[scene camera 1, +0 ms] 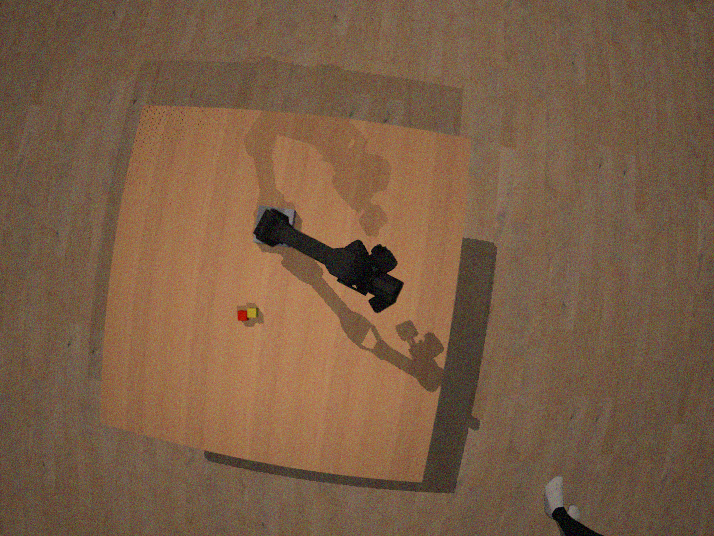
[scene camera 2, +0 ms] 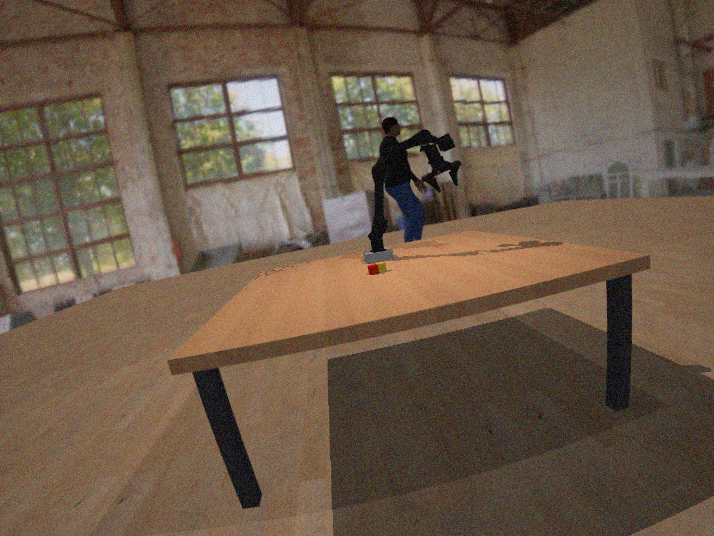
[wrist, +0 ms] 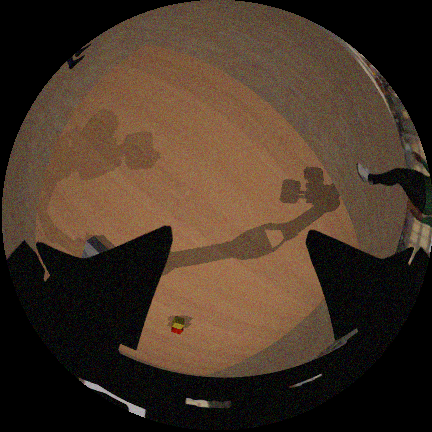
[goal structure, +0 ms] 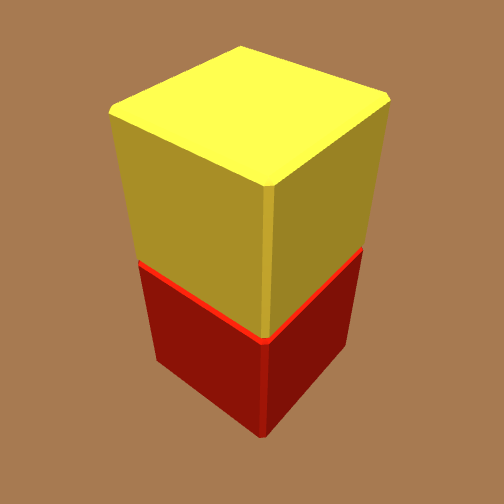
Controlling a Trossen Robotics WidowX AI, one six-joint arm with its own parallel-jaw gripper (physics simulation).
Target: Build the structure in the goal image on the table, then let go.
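Frame: origin at the arm's base, x ahead, y down, z left, level; millimetres.
Where they show: gripper, fingertip midpoint: (scene camera 2: 448, 189) (wrist: 243, 235); arm's base at its link origin: (scene camera 2: 378, 250).
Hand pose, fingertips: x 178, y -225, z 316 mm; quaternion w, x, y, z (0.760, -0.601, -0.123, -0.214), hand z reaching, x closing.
Each offset is from my fingertips to the top centre of the thing. Level surfaces: height alone.
A red cube {dz -444, dx +104, dy +235 mm} (scene camera 1: 242, 315) (scene camera 2: 373, 269) (wrist: 177, 331) and a yellow cube {dz -409, dx +95, dy +235 mm} (scene camera 1: 252, 312) (scene camera 2: 381, 267) (wrist: 178, 325) sit side by side on the table {dy +268 mm} (scene camera 1: 173, 375) (scene camera 2: 311, 317) (wrist: 200, 100). They look level with each other and touching or nearly so; a small gap cannot be ruled out. My gripper (scene camera 2: 448, 187) (wrist: 243, 235) is open and empty. It hangs high above the table, pointing down, well away from both cubes. In scene camera 1 the arm hides the fingertips from above. In the wrist view the cubes show low between the two dark fingers.
The arm's grey base (scene camera 1: 289, 216) (scene camera 2: 378, 256) (wrist: 92, 247) stands on the table near the cubes. Shadows of the arm fall across the table top. A person (scene camera 2: 397, 167) in a black top and blue trousers is behind the table. A leg with a pale shoe (scene camera 1: 553, 493) (wrist: 362, 172) shows beside the table.
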